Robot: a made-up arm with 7 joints. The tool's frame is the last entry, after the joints.
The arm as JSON. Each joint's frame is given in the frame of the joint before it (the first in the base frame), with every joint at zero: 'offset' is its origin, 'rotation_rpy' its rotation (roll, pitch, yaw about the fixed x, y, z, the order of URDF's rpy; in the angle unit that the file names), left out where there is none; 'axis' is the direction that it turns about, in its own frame. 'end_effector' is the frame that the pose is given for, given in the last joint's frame.
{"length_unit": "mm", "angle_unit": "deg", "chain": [
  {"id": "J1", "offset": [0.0, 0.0, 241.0], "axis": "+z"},
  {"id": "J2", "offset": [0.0, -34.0, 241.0], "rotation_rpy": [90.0, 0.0, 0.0], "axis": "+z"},
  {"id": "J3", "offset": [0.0, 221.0, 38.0], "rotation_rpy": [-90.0, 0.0, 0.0], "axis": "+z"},
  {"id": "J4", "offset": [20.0, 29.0, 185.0], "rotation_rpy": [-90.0, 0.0, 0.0], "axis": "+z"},
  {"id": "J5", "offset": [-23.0, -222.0, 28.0], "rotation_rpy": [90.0, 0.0, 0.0], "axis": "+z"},
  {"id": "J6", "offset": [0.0, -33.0, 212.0], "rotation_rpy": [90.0, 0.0, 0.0], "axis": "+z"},
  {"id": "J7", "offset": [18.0, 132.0, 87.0], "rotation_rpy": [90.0, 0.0, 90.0], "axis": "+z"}
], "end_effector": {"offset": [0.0, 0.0, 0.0]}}
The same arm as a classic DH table. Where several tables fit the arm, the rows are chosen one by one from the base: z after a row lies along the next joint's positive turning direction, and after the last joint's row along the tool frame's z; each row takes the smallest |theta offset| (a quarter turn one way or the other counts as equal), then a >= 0, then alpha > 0; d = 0 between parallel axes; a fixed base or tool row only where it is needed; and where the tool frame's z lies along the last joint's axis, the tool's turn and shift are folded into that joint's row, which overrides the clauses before.
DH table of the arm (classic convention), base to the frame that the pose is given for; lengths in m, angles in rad. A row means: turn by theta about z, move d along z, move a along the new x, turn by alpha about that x. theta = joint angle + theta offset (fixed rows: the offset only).
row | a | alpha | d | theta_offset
J1 | 0 | 1.5708 | 0.482 | 0
J2 | 0 | -1.5708 | 0.072 | 0
J3 | 0.02 | -1.5708 | 0.406 | 0
J4 | -0.023 | 1.5708 | 0.057 | 0
J5 | 0 | 1.5708 | 0.434 | 0
J6 | 0.132 | 1.5708 | 0.12 | 1.5708
J7 | 0 | 0 | 0.018 | 0

